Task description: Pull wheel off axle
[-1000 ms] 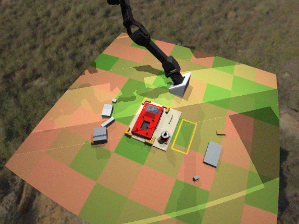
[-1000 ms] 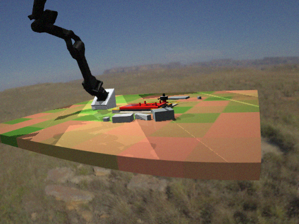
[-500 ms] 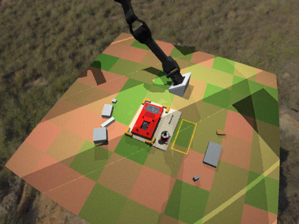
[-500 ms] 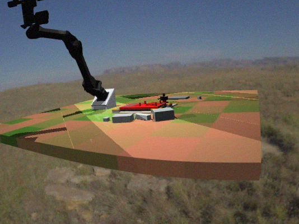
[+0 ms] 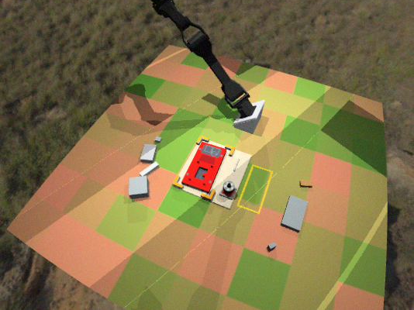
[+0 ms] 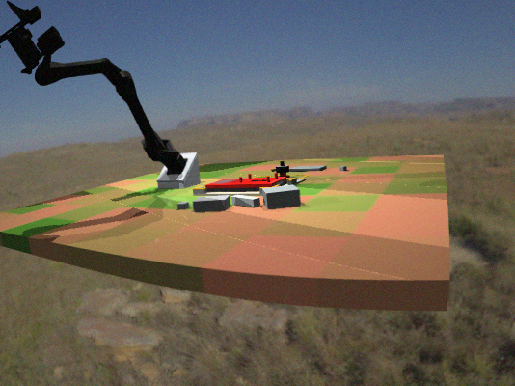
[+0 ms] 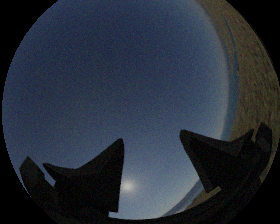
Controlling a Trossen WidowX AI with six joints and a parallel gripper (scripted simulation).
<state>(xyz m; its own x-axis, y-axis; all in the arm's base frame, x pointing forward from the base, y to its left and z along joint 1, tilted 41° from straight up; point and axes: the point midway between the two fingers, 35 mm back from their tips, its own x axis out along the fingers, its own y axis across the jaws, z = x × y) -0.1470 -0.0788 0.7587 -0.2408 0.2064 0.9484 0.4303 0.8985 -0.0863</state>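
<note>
Right now my gripper tip is 630 mm to the right of the wheel, 570 mm above it and 510 mm short of it. Also, from my gripper tip: dark upright axle 630 mm to the left, 580 mm below, 510 mm ahead; pale base plate 600 mm below, 530 mm to the left, 460 mm ahead.
</note>
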